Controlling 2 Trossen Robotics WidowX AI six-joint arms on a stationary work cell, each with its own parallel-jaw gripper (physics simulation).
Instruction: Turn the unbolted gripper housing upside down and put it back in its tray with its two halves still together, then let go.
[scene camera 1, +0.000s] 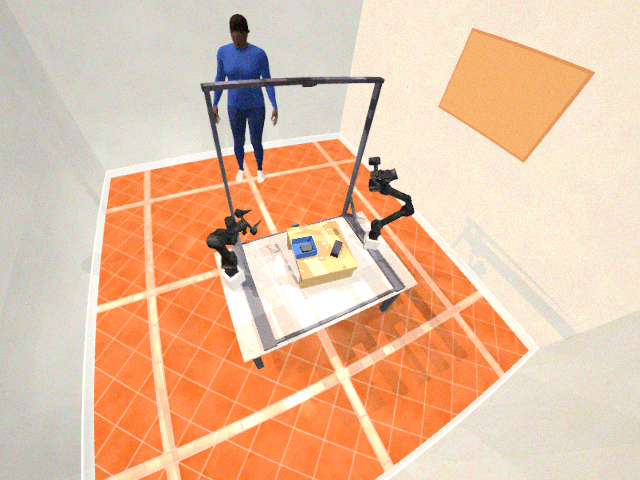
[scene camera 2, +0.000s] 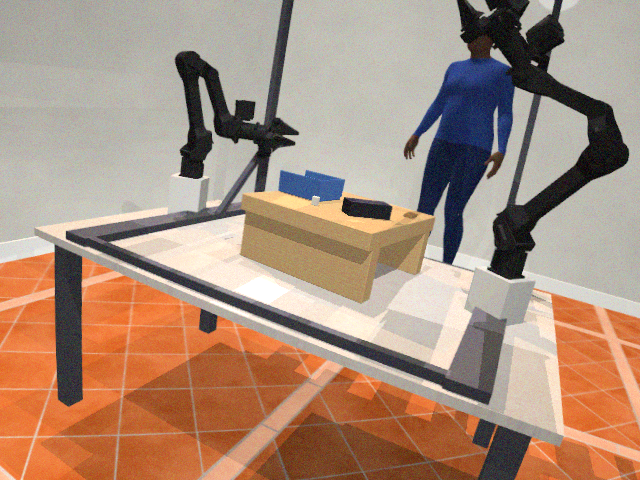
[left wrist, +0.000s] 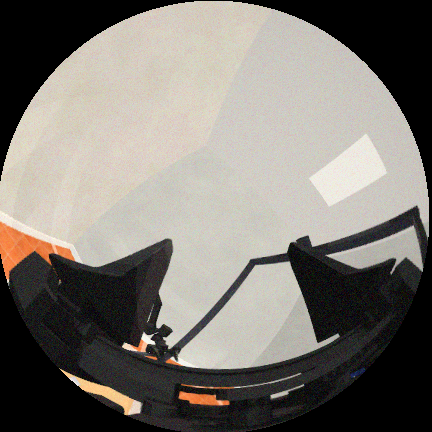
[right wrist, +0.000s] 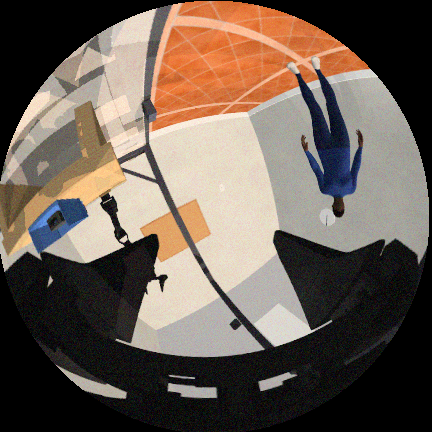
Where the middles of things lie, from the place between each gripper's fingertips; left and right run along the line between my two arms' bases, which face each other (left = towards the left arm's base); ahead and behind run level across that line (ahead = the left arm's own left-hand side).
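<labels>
You'll find the blue tray (scene camera 2: 328, 188) 100 mm below my right hand, 260 mm ahead of it and 230 mm to the left of it. The black part (scene camera 2: 355, 207) is 110 mm below that right hand of mine, 430 mm to the left of it and 320 mm ahead of it, and the tan wooden block (scene camera 2: 322, 245) is a good way below my right hand, well ahead of it and well to the left of it.
From my left hand, the black part is 540 mm below, 60 mm ahead and 120 mm to the right. The tray is 530 mm below my left hand and 310 mm to the right of it, while the block is well below that hand, a good way to the right of it and barely ahead of it.
</labels>
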